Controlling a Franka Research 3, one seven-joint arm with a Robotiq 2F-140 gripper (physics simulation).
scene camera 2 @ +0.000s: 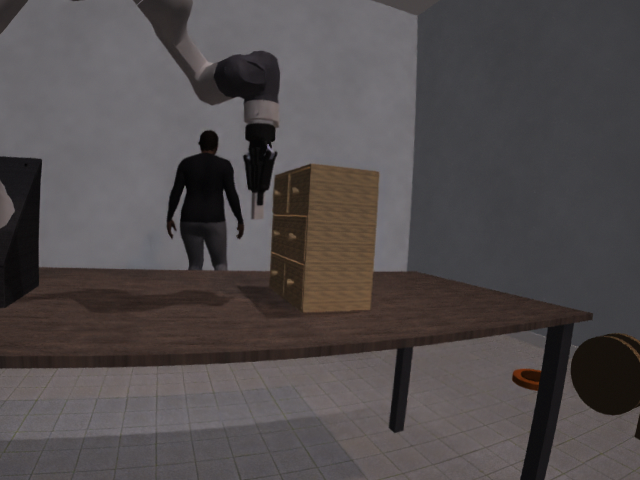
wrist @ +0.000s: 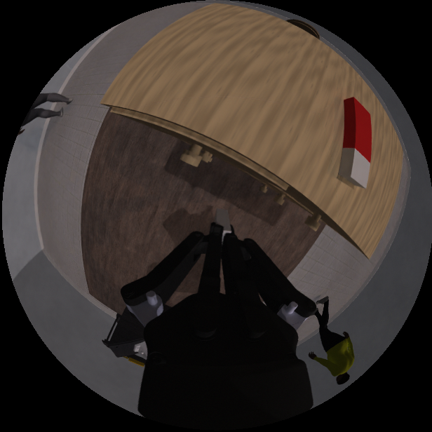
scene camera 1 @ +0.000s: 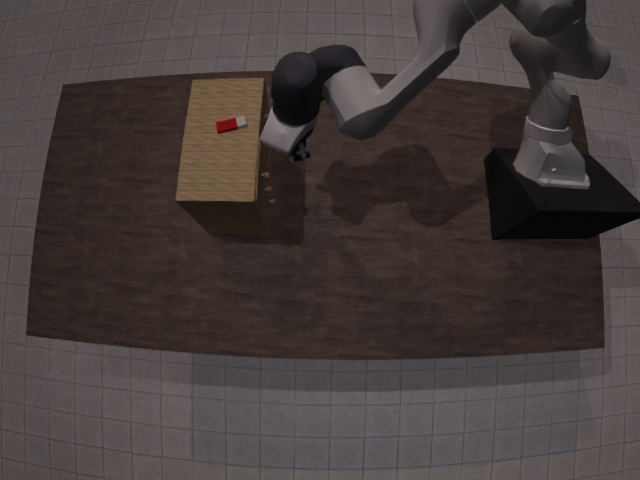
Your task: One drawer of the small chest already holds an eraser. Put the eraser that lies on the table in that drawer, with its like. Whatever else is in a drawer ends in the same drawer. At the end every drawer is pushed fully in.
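Observation:
A red and white eraser (scene camera 1: 231, 125) (wrist: 357, 132) lies flat on top of the small wooden chest (scene camera 1: 222, 170) (scene camera 2: 341, 237) (wrist: 225, 90). The chest stands on the table, with knobs on its drawer fronts. In the scene camera 2 view the drawer fronts look flush; the insides of the drawers are hidden. My gripper (scene camera 2: 257, 211) (wrist: 220, 217) is shut and empty. It points down in front of the drawer fronts, its fingertips beside the upper row and apart from the eraser. In the scene camera 1 view the arm partly hides it.
The dark brown table (scene camera 1: 361, 299) (scene camera 2: 180, 330) bears the chest and the arm's black pedestal (scene camera 1: 516, 219) (scene camera 2: 20, 222). A person in black (scene camera 2: 202, 191) stands behind the table. A person in a yellow top (wrist: 341, 356) shows in the wrist view. An orange ring (scene camera 2: 521, 383) lies on the floor.

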